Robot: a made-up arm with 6 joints. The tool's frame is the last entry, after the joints.
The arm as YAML. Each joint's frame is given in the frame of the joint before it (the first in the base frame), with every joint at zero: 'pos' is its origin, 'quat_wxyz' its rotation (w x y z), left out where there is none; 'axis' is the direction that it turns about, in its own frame. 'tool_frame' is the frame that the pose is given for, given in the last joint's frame.
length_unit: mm
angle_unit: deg
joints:
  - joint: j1
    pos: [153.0, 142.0, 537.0]
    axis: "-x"
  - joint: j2
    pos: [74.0, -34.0, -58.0]
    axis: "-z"
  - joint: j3
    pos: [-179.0, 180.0, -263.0]
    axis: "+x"
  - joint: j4
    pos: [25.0, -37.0, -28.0]
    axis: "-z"
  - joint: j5
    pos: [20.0, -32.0, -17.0]
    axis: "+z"
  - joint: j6
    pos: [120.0, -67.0, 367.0]
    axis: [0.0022, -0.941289, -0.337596]
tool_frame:
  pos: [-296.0, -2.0, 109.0]
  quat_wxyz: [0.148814, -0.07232, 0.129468, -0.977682]
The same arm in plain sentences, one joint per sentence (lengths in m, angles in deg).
The arm has six revolute joints in a row. What follows holds with every joint at zero, and every direction is one of the base frame's.
Joint 1 is mounted 0.153 m along +x and 0.142 m along +y and 0.537 m along +z from the base frame's origin and rotates about -x.
Joint 2 is mounted 0.074 m along +x and 0.034 m along -y and 0.058 m along -z from joint 1 and rotates about -z.
Joint 3 is mounted 0.179 m along -x and 0.18 m along +y and 0.263 m along -z from joint 2 and rotates about +x.
Joint 4 is mounted 0.025 m along +x and 0.037 m along -y and 0.028 m along -z from joint 3 and rotates about -z.
Joint 5 is mounted 0.02 m along +x and 0.032 m along -y and 0.017 m along -z from joint 4 and rotates about +z.
Joint 6 is mounted 0.12 m along +x and 0.067 m along -y and 0.367 m along +z from joint 5 and rotates about the direction (0.0022, -0.941289, -0.337596).
The tool frame, which is the frame that the pose is given for, is mounted 0.296 m along -x and 0.002 m along -y and 0.109 m along +z from joint 6; its axes are the base frame's turned by roll -16.03, pitch -5.9 and yaw -161.86 deg (as in URDF: about the fixed x, then y, then z).

